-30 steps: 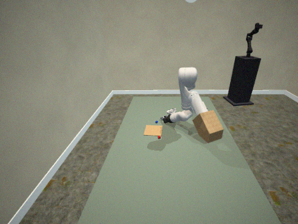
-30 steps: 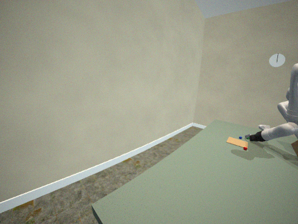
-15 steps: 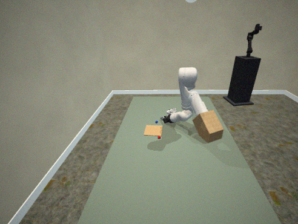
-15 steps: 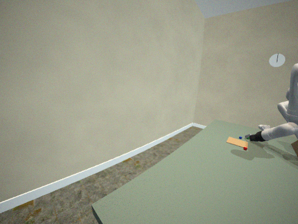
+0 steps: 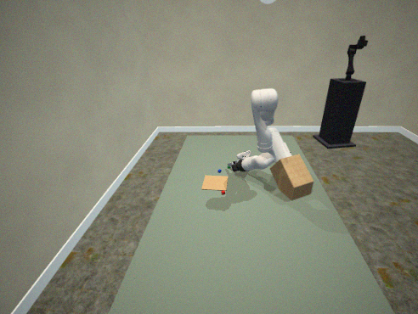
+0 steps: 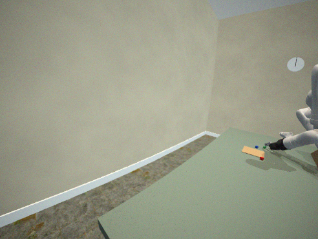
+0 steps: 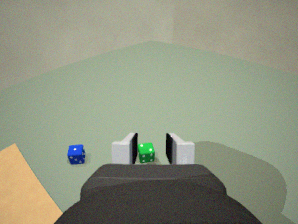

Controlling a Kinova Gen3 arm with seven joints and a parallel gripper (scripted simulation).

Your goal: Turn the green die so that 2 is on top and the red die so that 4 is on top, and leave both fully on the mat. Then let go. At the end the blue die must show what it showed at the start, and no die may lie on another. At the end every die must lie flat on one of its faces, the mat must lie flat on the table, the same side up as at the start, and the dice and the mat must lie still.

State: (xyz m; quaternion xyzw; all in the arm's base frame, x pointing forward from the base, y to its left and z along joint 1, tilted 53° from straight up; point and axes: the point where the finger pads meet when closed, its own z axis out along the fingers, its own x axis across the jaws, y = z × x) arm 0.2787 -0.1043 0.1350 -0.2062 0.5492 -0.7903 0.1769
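Right now my hand is 3 cm above the green die, 2 cm to the left of it and 2 cm short of it. From my hand the other things lie so: red die 24 cm to the left, 9 cm ahead, 3 cm below; then tan mat 13 cm to the left, 12 cm ahead, 4 cm below; then blue die 8 cm ahead, 3 cm below, 2 cm to the left.
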